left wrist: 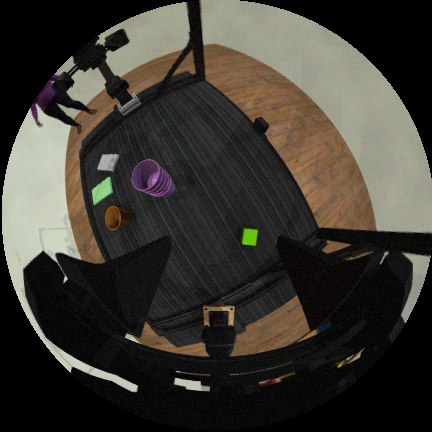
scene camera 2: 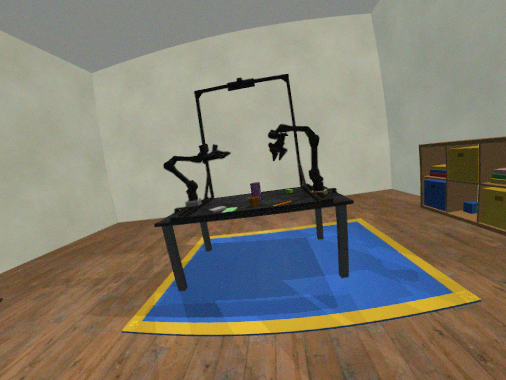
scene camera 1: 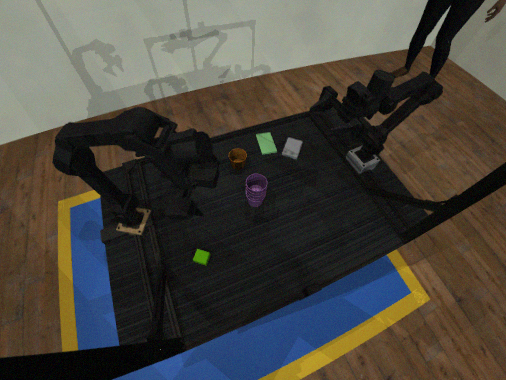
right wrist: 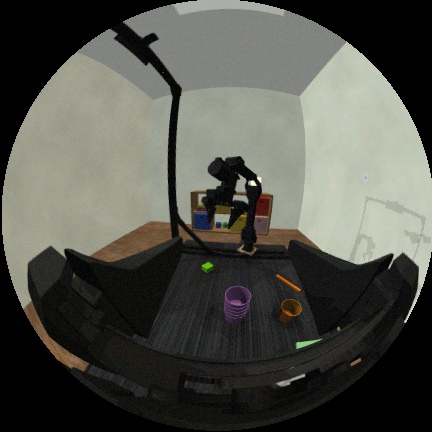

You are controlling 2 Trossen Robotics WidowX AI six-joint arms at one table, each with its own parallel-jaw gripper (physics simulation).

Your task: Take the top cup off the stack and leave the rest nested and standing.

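Pixels of known places: left gripper, fingertip midpoint: (left wrist: 224, 241) (scene camera 2: 276, 160) (scene camera 1: 206, 199) (right wrist: 217, 225); right gripper, fingertip midpoint: (scene camera 2: 229, 152) (scene camera 1: 319, 119) (right wrist: 237, 244); left arm's base, link origin: (left wrist: 218, 317) (scene camera 2: 319, 190) (scene camera 1: 133, 219) (right wrist: 247, 248); right arm's base, link origin: (left wrist: 125, 99) (scene camera 2: 193, 200) (scene camera 1: 364, 155).
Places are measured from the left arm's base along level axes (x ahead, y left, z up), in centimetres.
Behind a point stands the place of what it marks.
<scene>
A stack of several nested purple cups (scene camera 1: 256, 190) {y 17.0, x 43.0, z 4.6 cm} (scene camera 2: 255, 190) {y 19.9, x 40.9, z 5.3 cm} (left wrist: 155, 180) {y 13.8, x 41.1, z 10.3 cm} (right wrist: 236, 306) {y 18.5, x 46.0, z 9.5 cm} stands upright near the middle of the black table (scene camera 1: 300, 220) {y 11.1, x 61.1, z -2.9 cm}, open rims up; the top cup shows most. My left gripper (scene camera 1: 192, 205) (scene camera 2: 278, 158) {y 0.0, x 31.2, z 24.6 cm} (left wrist: 224, 241) {y 0.0, x 31.2, z 24.6 cm} (right wrist: 217, 225) {y 0.0, x 31.2, z 24.6 cm} is open and empty, fingers pointing down, high above the table and to the left of the stack in scene camera 1. My right gripper (scene camera 2: 228, 153) {y 22.7, x 57.9, z 35.9 cm} (left wrist: 90, 60) is open and empty, roughly level, high on the other side and apart from the stack. Its fingertips are hard to make out in scene camera 1.
An orange cup (scene camera 1: 237, 158) {y 35.9, x 32.3, z -2.1 cm} (scene camera 2: 254, 201) {y 36.1, x 30.9, z 0.9 cm} (left wrist: 117, 218) {y 36.0, x 32.7, z -2.2 cm} (right wrist: 290, 311) {y 34.6, x 30.7, z -2.3 cm} stands near the stack. A green block (scene camera 1: 201, 257) {y -9.1, x 28.2, z -0.1 cm} (left wrist: 250, 237) {y -8.9, x 27.8, z -0.1 cm}, a pale green flat piece (scene camera 1: 266, 143) {y 46.6, x 43.8, z -1.9 cm}, a whitish flat box (scene camera 1: 292, 148) {y 45.2, x 55.8, z -1.4 cm} and an orange stick (scene camera 2: 282, 203) {y 29.7, x 14.3, z -2.0 cm} (right wrist: 288, 283) {y 30.1, x 15.4, z -2.2 cm} lie on the table.
</scene>
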